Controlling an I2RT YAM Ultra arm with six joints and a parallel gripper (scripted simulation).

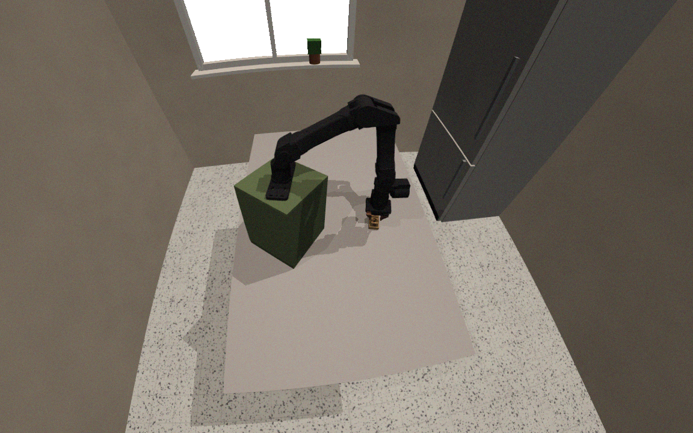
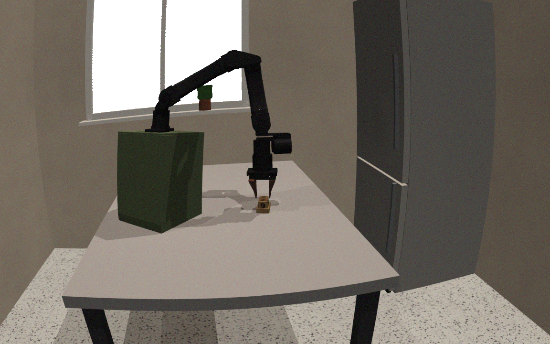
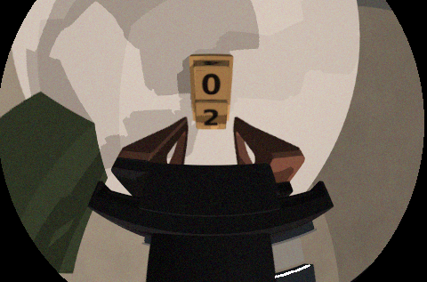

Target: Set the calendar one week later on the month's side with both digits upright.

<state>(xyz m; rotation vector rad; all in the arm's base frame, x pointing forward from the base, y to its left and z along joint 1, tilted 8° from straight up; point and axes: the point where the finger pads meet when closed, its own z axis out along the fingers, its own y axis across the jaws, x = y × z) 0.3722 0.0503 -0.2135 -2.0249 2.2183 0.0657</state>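
My hand is 50 mm above the wooden tray and 20 mm to the right of it.
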